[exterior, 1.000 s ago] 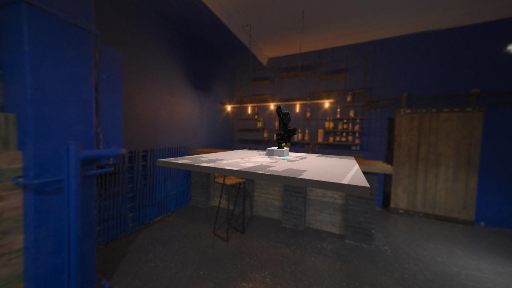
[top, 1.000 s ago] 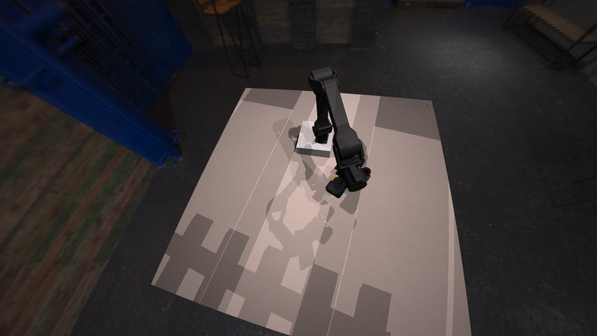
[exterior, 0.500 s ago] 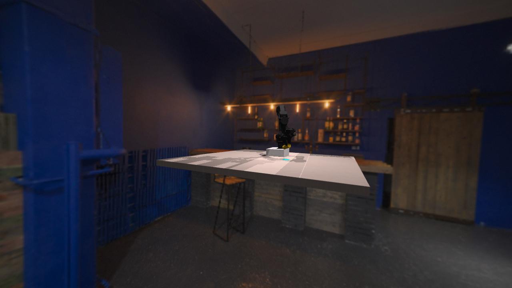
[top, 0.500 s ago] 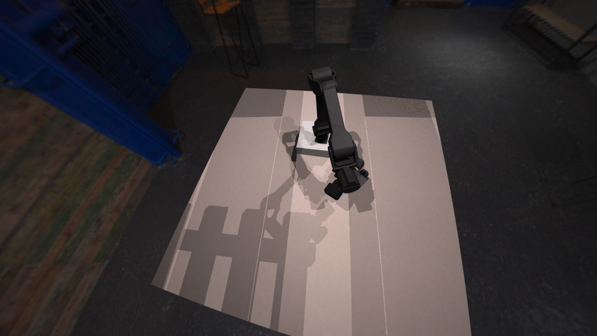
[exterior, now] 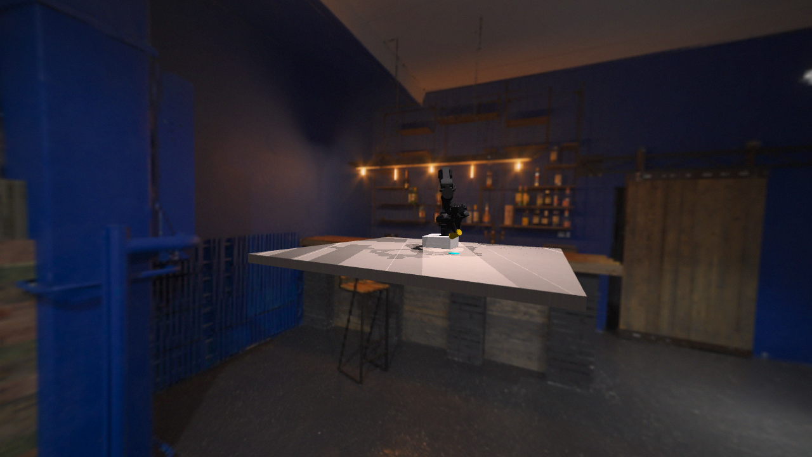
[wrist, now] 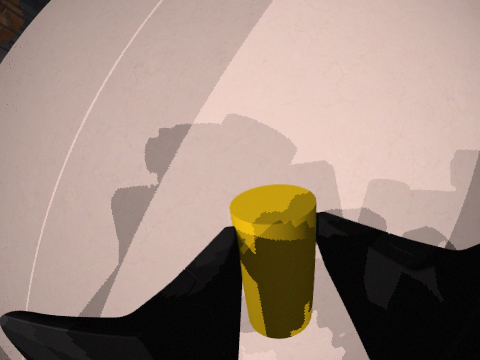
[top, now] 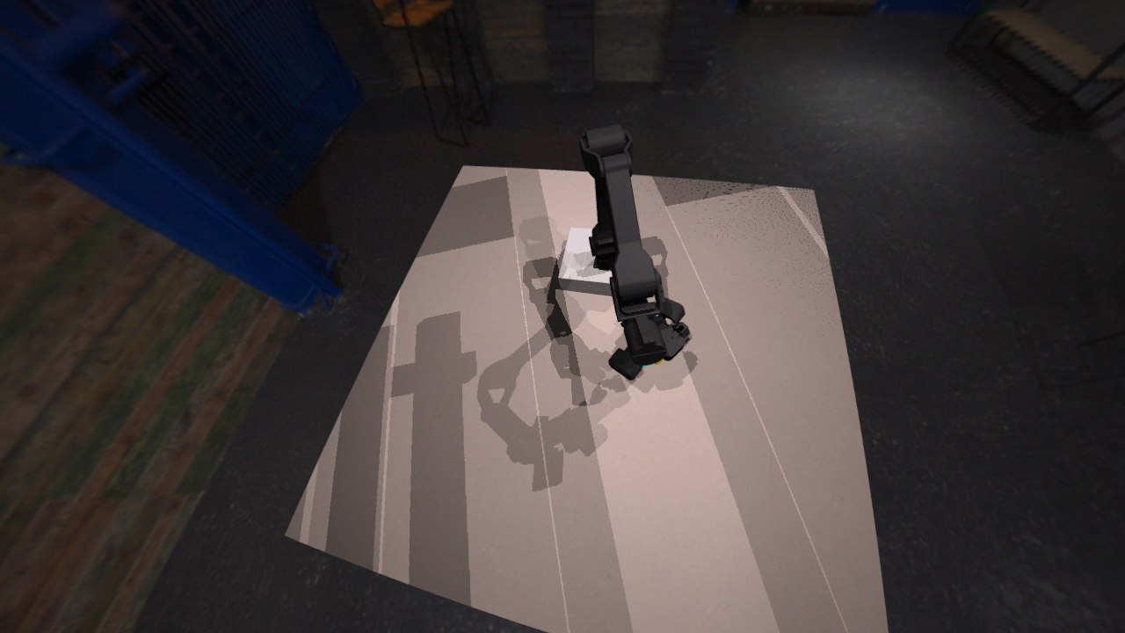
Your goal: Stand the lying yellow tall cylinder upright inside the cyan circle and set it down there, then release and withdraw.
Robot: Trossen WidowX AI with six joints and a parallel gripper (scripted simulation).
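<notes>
My gripper tip is now 3 cm past the cyan circle, 3 cm to the left of it and 11 cm above it. The rest, counted from my gripper tip: yellow tall cylinder: 1 cm behind, 2 cm to the right, 1 cm below.
</notes>
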